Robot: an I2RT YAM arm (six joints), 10 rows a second.
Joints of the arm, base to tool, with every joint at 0 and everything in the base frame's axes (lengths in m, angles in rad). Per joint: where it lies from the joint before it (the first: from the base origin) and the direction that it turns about. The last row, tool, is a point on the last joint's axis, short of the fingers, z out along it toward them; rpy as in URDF.
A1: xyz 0 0 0.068 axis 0 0 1
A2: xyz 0.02 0.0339 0.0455 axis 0 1 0
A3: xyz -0.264 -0.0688 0 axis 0 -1 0
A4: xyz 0.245 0.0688 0.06 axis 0 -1 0
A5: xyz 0.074 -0.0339 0.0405 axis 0 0 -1
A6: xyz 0.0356 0 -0.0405 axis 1 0 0
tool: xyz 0 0 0 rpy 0 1.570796 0
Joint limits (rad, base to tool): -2.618..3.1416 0..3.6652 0..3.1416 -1.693..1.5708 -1.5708..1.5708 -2.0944..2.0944
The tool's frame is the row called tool.
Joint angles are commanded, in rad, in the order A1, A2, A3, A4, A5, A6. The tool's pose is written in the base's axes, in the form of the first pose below.
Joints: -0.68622, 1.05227, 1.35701, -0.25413, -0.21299, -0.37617
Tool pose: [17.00 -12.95 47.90], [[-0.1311 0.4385 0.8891], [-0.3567 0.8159 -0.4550], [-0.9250 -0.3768 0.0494]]
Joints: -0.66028, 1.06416, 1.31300, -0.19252, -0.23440, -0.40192
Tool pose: [18.12 -13.03 46.89], [[-0.1208 0.3979 0.9095], [-0.3879 0.8244 -0.4122], [-0.9137 -0.4026 0.0548]]
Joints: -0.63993, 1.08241, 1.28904, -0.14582, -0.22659, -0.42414
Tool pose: [19.10 -13.22 46.22], [[-0.1210 0.3864 0.9143], [-0.4099 0.8195 -0.4006], [-0.9041 -0.4232 0.0592]]
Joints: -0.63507, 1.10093, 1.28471, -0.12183, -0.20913, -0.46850
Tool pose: [19.68 -13.58 45.94], [[-0.1422 0.3914 0.9091], [-0.4439 0.7957 -0.4121], [-0.8847 -0.4622 0.0606]]
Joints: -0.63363, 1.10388, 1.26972, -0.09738, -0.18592, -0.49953
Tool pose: [19.86 -13.78 45.63], [[-0.1591 0.4067 0.8996], [-0.4672 0.7717 -0.4315], [-0.8697 -0.4890 0.0672]]
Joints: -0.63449, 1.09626, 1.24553, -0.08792, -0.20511, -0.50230
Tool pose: [19.87 -13.72 45.08], [[-0.1573 0.3889 0.9077], [-0.4695 0.7792 -0.4152], [-0.8688 -0.4915 0.0600]]
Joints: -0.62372, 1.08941, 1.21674, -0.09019, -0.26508, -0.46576
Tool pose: [20.14 -13.34 44.21], [[-0.1308 0.3273 0.9358], [-0.4399 0.8268 -0.3506], [-0.8885 -0.4575 0.0358]]
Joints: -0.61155, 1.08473, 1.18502, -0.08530, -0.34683, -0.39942
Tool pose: [20.50 -12.90 43.28], [[-0.0905 0.2458 0.9651], [-0.3833 0.8858 -0.2616], [-0.9192 -0.3935 0.0141]]
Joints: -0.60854, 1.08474, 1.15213, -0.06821, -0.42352, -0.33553
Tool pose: [20.82 -12.72 42.32], [[-0.0612 0.1735 0.9829], [-0.3232 0.9283 -0.1840], [-0.9443 -0.3290 -0.0007]]
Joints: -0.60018, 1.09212, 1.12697, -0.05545, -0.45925, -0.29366
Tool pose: [21.28 -12.65 41.41], [[-0.0570 0.1296 0.9899], [-0.2754 0.9510 -0.1404], [-0.9596 -0.2807 -0.0185]]
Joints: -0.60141, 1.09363, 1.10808, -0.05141, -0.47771, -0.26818
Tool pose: [21.41 -12.71 40.76], [[-0.0621 0.1112 0.9919], [-0.2427 0.9623 -0.1230], [-0.9681 -0.2484 -0.0328]]
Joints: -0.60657, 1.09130, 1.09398, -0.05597, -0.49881, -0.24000
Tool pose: [21.36 -12.75 40.28], [[-0.0682 0.0946 0.9932], [-0.2067 0.9725 -0.1068], [-0.9760 -0.2126 -0.0468]]
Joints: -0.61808, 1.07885, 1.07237, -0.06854, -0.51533, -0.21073
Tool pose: [21.01 -12.79 39.67], [[-0.0814 0.0886 0.9927], [-0.1654 0.9810 -0.1012], [-0.9829 -0.1725 -0.0652]]
